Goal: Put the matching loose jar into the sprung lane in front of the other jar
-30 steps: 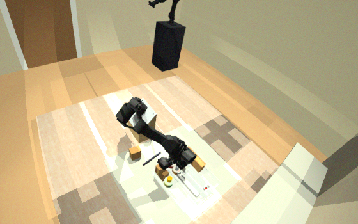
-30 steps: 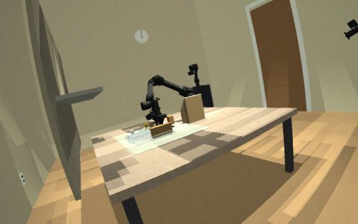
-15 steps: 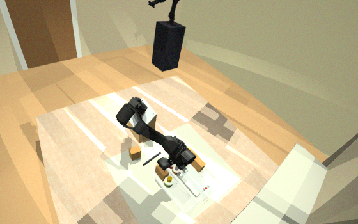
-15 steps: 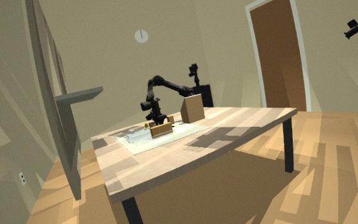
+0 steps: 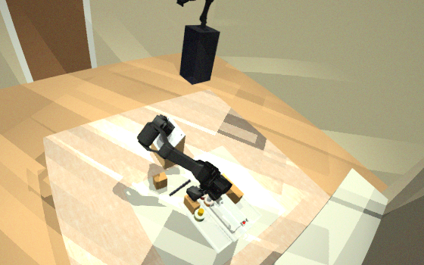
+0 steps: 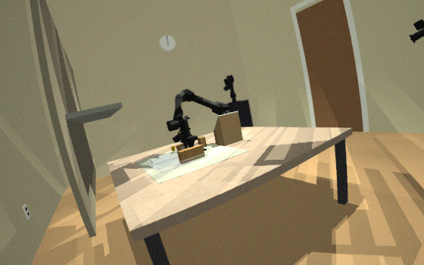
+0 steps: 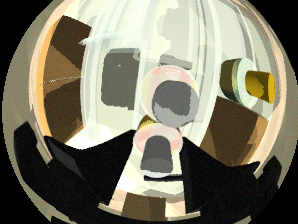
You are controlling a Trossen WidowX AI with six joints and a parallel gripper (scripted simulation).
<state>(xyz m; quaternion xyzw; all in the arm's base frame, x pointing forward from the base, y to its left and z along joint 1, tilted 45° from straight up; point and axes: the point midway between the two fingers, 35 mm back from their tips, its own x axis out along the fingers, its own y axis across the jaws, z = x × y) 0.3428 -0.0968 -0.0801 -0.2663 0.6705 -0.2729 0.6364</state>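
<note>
My gripper tip is now 10 cm past the thin dark rod, 6 cm to the left of it and 2 cm above it. From my gripper tip the other things lie so: clear sprung lane 15 cm ahead, 2 cm to the left, 1 cm below.
</note>
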